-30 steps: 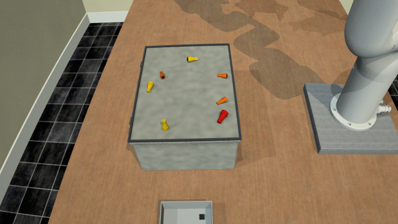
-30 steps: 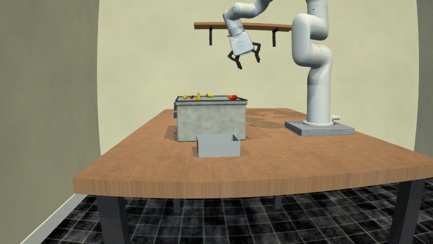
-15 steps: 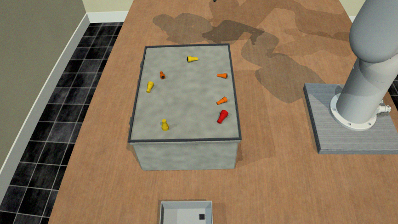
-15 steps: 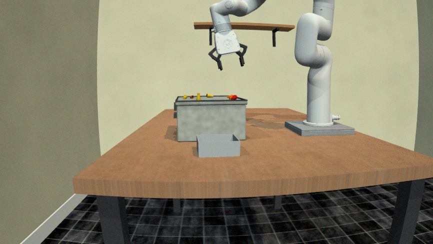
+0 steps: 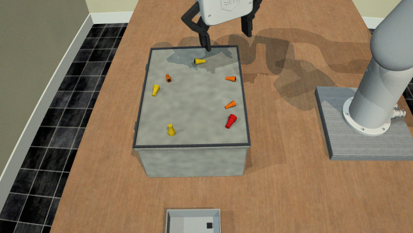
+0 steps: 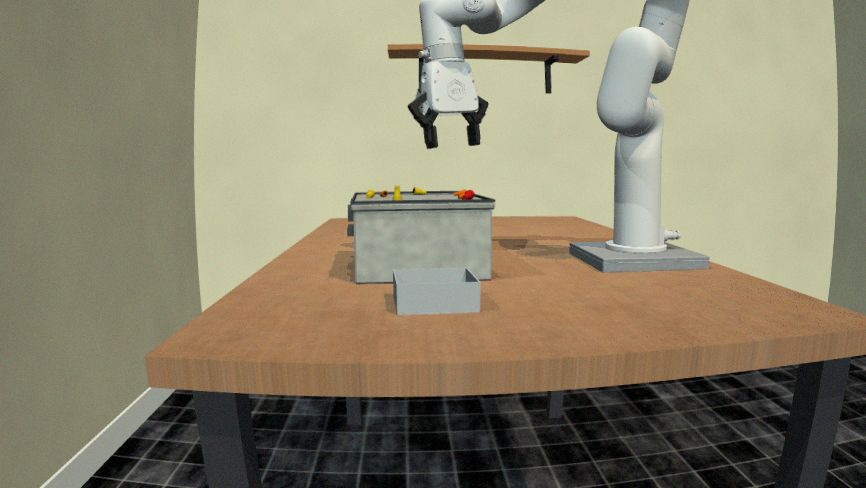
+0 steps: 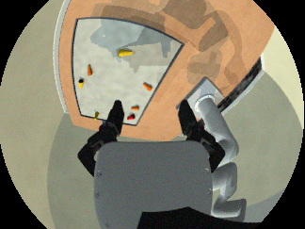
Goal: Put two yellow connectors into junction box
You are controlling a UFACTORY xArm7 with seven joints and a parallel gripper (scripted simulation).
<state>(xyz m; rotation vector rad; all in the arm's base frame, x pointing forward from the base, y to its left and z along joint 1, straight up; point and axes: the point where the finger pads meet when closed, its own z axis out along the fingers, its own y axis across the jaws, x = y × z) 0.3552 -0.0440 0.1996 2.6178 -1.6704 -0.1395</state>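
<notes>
My gripper is now 10 mm past the red connector, 140 mm to the right of it and 90 mm above it. From my hand the other things lie so: grey tool case: 80 mm ahead, 50 mm to the left, 130 mm below.
</notes>
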